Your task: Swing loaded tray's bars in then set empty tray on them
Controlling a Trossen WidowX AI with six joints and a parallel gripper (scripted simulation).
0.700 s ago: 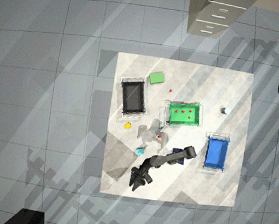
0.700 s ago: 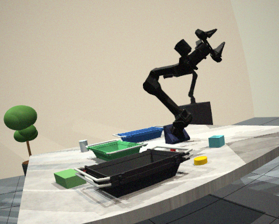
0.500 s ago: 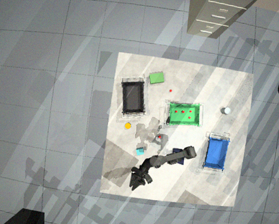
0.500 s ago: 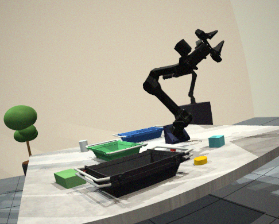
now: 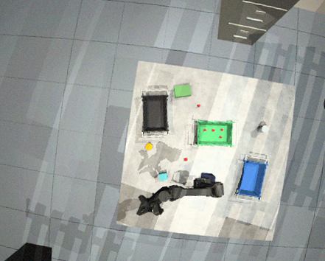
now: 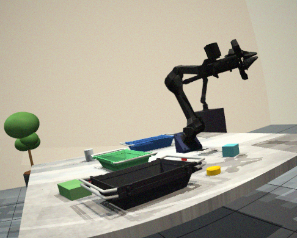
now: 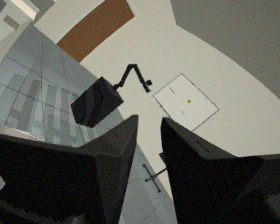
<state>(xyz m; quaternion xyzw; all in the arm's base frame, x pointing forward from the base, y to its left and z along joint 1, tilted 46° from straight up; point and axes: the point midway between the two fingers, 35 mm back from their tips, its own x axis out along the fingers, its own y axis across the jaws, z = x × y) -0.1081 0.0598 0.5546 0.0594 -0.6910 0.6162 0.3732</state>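
My gripper tip is 40 cm above the yellow disc and 35 cm short of it. Round my gripper tip: cyan cube: 39 cm below, 14 cm ahead, 13 cm to the right; blue tray: 81 cm to the right, 36 cm below, 18 cm ahead; green block: 79 cm ahead, 39 cm below, 21 cm to the right.
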